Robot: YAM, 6 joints.
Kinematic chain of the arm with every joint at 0, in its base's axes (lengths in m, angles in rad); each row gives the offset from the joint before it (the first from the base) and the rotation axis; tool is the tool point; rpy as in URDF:
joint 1: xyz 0 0 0.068 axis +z
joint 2: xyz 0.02 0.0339 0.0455 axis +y
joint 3: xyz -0.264 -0.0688 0 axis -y
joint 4: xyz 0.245 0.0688 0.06 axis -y
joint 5: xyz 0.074 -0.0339 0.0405 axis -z
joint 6: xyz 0.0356 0 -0.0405 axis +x
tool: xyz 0 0 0 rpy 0 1.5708 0
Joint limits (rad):
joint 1: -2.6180..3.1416
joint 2: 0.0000..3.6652
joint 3: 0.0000..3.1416
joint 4: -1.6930..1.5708
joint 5: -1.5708..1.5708
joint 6: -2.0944..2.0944
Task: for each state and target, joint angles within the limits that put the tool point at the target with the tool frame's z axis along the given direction. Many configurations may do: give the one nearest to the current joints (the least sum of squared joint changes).
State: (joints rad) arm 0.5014 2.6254 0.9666 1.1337 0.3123 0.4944
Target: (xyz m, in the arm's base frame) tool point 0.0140 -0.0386 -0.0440 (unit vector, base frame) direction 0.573 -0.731 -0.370
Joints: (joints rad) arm 1.0997 3.2403 0.1293 0.7269 1.0020 0.4944
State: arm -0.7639 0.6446 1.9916 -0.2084 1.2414 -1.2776
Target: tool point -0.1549 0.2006 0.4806 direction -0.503 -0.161 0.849
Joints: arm -0.9847 0.0448 1.3419 0.4418 0.5331 -1.2776
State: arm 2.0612 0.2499 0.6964 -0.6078 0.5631 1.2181
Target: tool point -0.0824 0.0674 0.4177 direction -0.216 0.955 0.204
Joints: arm 2.7211 0.5633 0.8724 0.0254 0.9003 1.2181
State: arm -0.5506 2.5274 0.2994 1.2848 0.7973 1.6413
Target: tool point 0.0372 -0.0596 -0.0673 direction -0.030 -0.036 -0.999
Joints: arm -0.9901 2.8428 0.0928 1.1929 0.0448 1.6413
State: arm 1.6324 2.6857 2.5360 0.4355 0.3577 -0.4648
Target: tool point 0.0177 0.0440 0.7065 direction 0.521 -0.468 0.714
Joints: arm 1.5847 1.8481 3.1414 0.8647 0.5403 -0.4648
